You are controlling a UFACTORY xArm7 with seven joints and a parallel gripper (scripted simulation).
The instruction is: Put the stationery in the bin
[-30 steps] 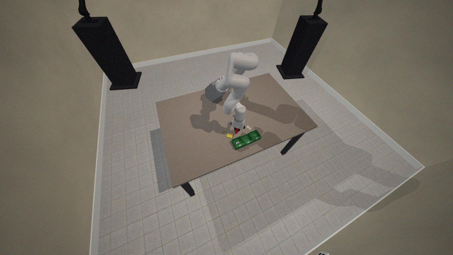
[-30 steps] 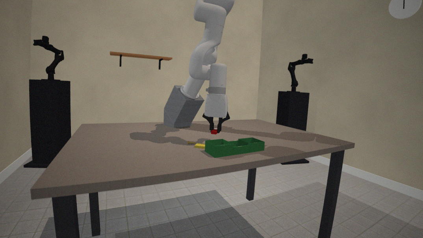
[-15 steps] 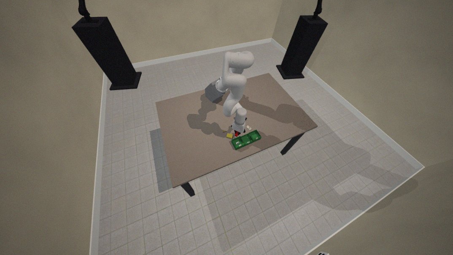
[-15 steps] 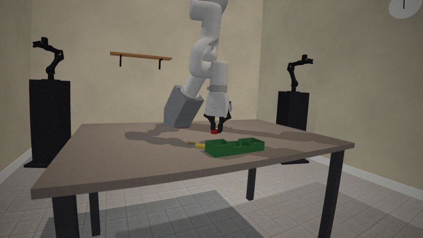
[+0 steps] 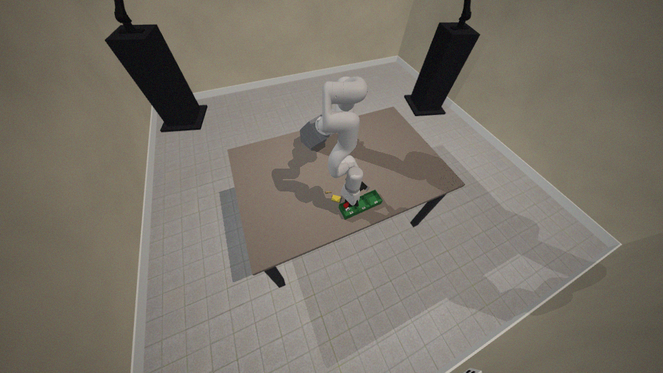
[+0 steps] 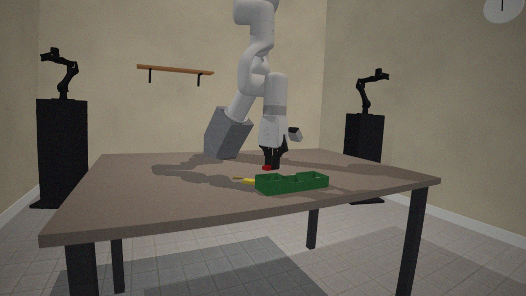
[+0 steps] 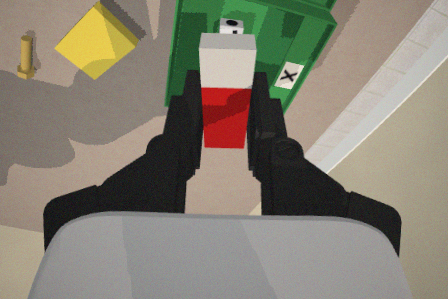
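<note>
The grey pencil sharpener lies 8 cm below my hand. From my hand the other things lie so: green bin row 8 cm to the left, 7 cm below, 2 cm behind; then yellow sticky-note pad 9 cm below, 8 cm behind, 6 cm to the right; then red eraser 2 cm below, 1 cm to the left.
</note>
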